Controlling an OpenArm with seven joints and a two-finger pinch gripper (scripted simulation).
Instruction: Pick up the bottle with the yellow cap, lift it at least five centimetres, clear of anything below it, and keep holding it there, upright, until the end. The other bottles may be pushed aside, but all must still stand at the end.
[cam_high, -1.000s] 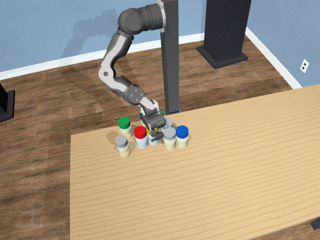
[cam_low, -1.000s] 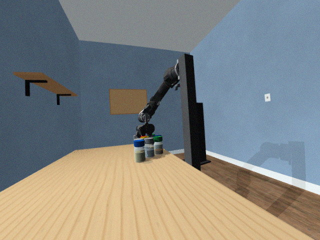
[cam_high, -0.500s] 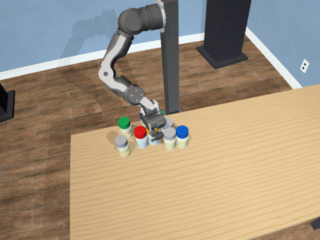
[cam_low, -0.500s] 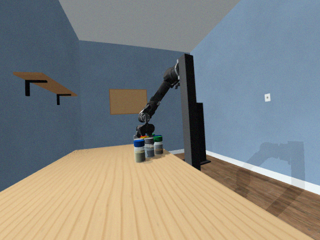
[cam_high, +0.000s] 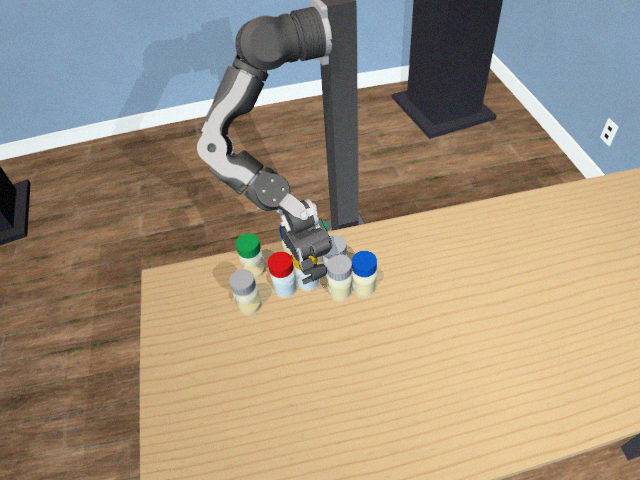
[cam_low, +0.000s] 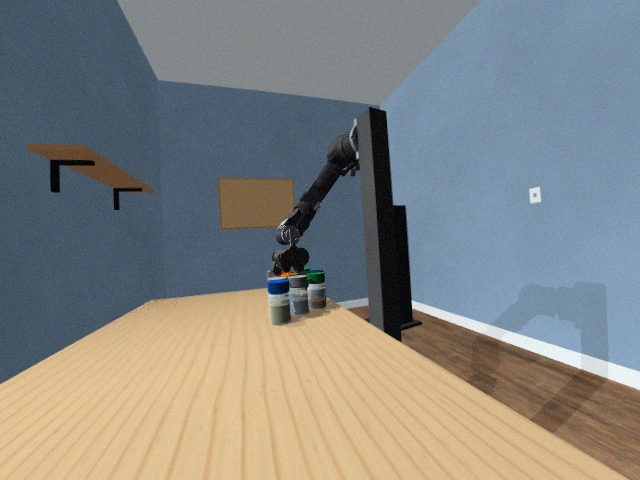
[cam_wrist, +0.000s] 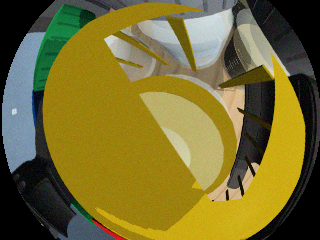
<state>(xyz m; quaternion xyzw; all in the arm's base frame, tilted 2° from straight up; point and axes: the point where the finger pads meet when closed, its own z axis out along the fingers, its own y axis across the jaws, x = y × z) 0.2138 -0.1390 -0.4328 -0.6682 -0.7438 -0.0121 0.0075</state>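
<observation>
The yellow-capped bottle is 1 cm below my hand. Also, from my hand: green-capped bottle 11 cm to the right, 8 cm behind, 1 cm below; then grey-capped bottle 15 cm to the right, 1 cm below, 1 cm ahead.
</observation>
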